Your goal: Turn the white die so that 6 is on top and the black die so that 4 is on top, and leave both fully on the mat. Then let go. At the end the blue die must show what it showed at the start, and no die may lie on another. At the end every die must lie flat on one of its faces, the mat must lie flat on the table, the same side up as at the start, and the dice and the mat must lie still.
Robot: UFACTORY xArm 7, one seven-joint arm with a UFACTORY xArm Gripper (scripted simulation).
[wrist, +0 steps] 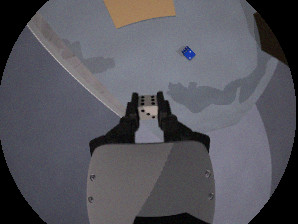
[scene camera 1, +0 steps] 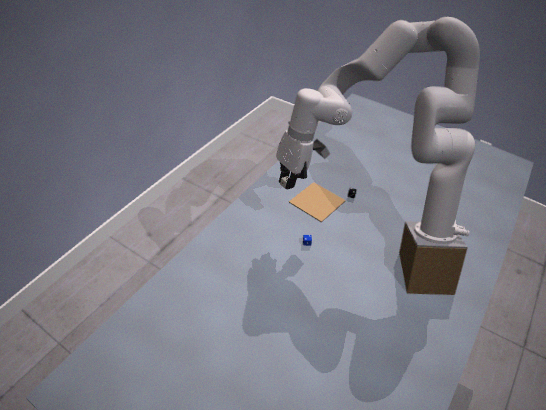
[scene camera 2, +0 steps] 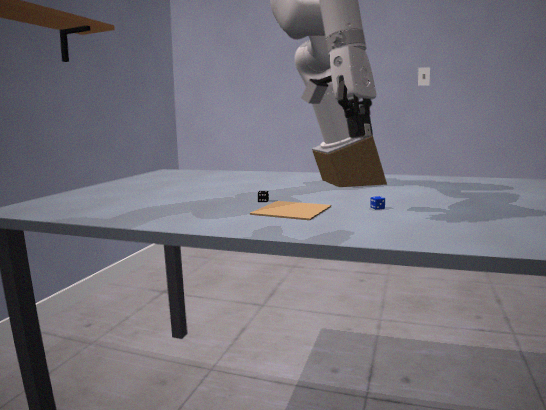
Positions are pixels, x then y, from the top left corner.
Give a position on a mat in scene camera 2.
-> At 304, 211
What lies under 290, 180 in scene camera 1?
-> My gripper.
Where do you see a mat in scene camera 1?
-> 318, 202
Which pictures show my gripper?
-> The wrist view, scene camera 1 and scene camera 2: all of them.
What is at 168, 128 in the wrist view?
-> My gripper.
